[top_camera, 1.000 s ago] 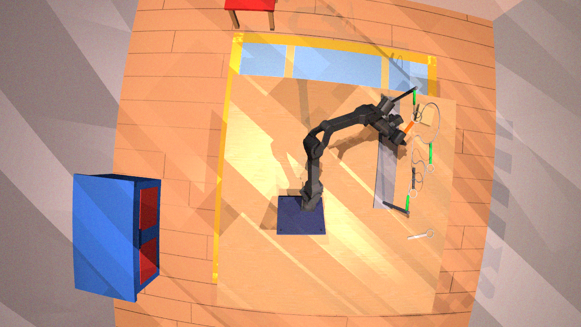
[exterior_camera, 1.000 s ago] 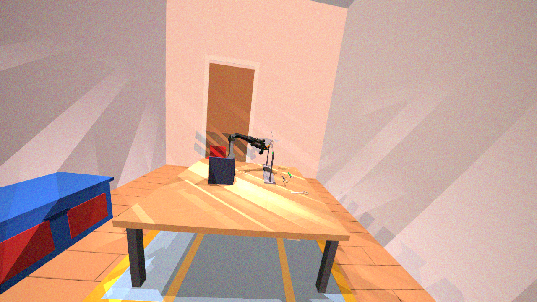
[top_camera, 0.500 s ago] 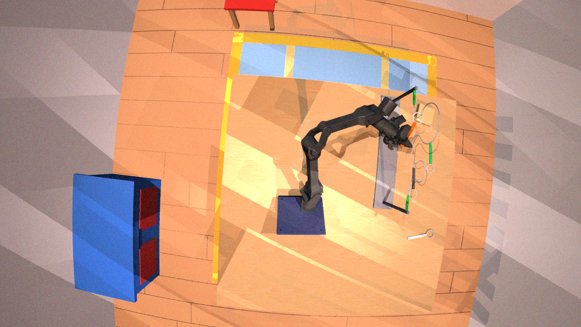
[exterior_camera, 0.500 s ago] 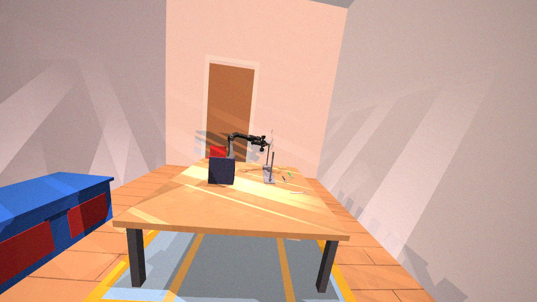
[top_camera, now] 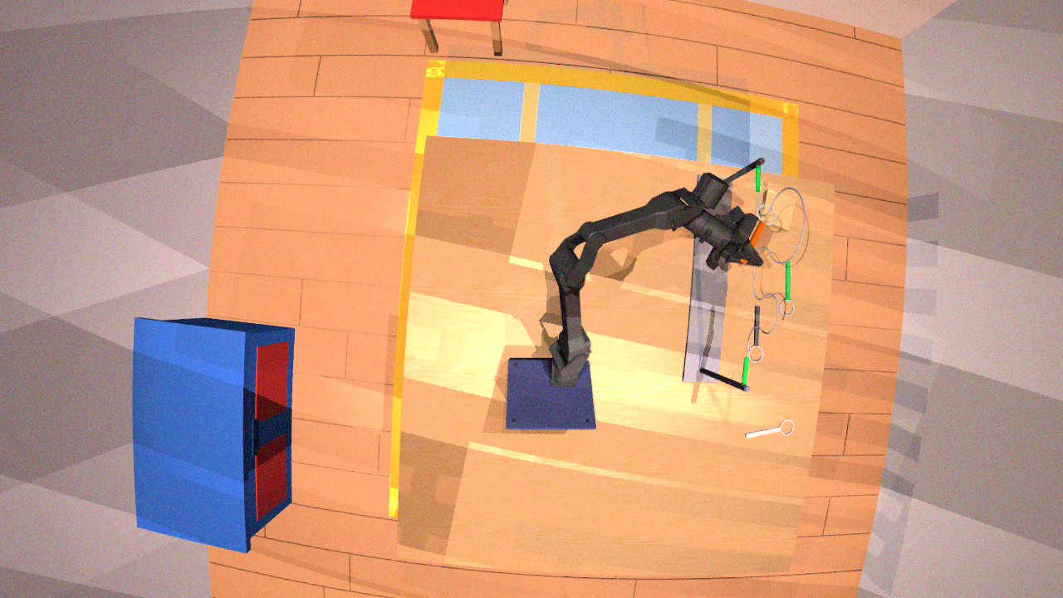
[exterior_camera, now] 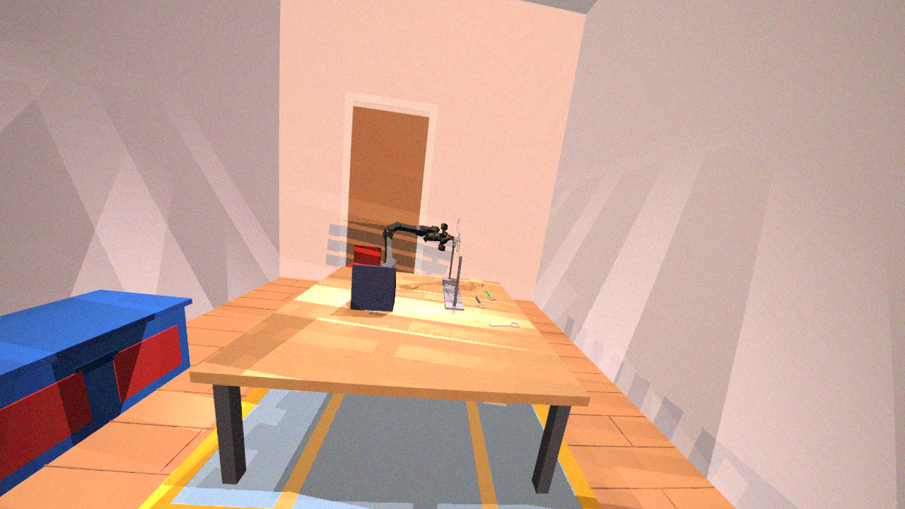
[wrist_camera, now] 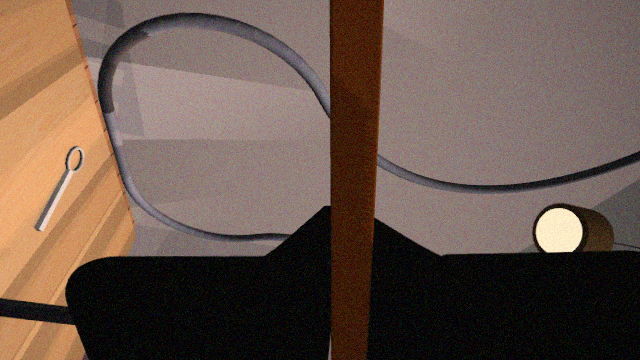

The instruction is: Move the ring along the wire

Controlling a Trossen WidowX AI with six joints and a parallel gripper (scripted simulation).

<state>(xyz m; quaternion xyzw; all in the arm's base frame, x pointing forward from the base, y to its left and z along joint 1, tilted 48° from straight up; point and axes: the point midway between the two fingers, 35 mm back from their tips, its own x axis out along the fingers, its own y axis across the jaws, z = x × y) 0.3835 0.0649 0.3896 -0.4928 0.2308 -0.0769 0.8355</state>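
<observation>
Now: the orange-handled ring 8 cm to the left of my gripper tip and 3 cm below it. The rest, counted from my gripper tip: tan block: 37 cm below, 23 cm ahead, 22 cm to the left; dark-handled ring: 37 cm below, 20 cm ahead, 18 cm to the right; green-handled ring: 37 cm below, 29 cm ahead, 4 cm to the right.
</observation>
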